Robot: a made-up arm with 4 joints.
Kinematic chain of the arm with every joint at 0, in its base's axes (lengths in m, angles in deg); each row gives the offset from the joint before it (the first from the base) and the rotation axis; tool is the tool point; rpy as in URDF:
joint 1: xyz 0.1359 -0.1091 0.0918 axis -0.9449 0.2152 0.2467
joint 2: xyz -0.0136 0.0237 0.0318 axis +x
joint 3: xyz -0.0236 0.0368 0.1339 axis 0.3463 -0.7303 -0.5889
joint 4: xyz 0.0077 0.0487 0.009 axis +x
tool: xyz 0.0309 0.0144 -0.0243 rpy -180 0 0
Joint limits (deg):
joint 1: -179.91..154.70
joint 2: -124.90..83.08
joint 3: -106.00..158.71
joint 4: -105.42..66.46
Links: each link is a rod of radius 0.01 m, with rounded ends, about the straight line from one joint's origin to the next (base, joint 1, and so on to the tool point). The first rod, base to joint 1, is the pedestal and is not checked.
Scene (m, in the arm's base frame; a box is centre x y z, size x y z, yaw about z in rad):
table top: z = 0
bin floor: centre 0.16 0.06 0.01 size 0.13 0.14 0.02 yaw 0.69
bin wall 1: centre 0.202 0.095 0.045 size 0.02 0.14 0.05 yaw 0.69
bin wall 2: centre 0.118 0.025 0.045 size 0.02 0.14 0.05 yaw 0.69
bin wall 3: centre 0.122 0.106 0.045 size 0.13 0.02 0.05 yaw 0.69
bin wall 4: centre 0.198 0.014 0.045 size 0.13 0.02 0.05 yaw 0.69
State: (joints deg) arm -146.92 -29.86 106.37 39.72
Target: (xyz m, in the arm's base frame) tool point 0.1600 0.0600 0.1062
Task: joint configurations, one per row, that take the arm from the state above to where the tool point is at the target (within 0.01 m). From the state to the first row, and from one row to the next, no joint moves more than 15 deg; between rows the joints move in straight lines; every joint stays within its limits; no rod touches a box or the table.
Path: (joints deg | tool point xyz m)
1: -132.15 -36.78 92.94 37.79 | 0.0022 -0.3228 0.1387
2: -117.38 -43.70 79.52 35.86 | 0.0462 -0.3007 0.2246
3: -102.62 -50.61 66.09 33.93 | 0.0926 -0.2413 0.2881
4: -87.85 -57.53 52.66 31.99 | 0.1339 -0.1583 0.3157
5: -73.08 -64.45 39.24 30.06 | 0.1634 -0.0705 0.3025
6: -58.31 -71.37 25.81 28.13 | 0.1775 0.0032 0.2538
7: -43.55 -78.28 12.39 26.20 | 0.1754 0.0486 0.1827
8: -28.78 -85.20 -1.04 24.27 | 0.1600 0.0600 0.1062

